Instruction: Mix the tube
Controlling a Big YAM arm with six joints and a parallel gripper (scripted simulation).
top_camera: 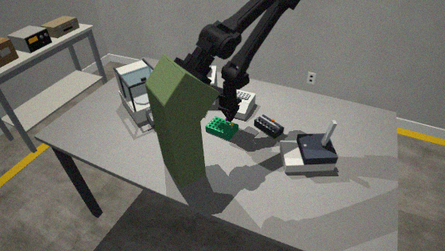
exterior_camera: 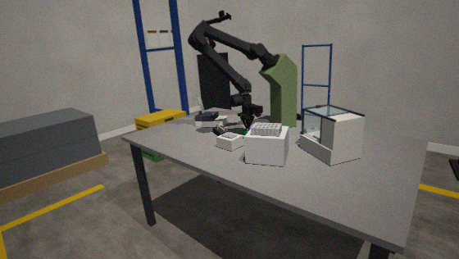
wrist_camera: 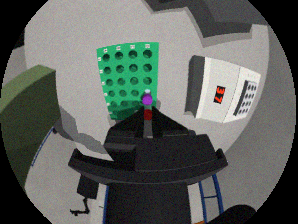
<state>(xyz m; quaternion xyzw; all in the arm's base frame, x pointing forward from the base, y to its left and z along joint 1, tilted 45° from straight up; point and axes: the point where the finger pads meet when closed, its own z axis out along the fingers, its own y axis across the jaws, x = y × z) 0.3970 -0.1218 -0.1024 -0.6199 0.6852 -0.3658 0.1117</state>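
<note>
My hand is 20 mm to the right of the purple-capped tube and 30 mm above it. From my hand the other things lie so: green rack RK: 20 mm behind, 30 mm to the left, 40 mm below; dry block DB: 160 mm ahead, 10 mm to the right, 20 mm below; tube B: 20 mm below.
</note>
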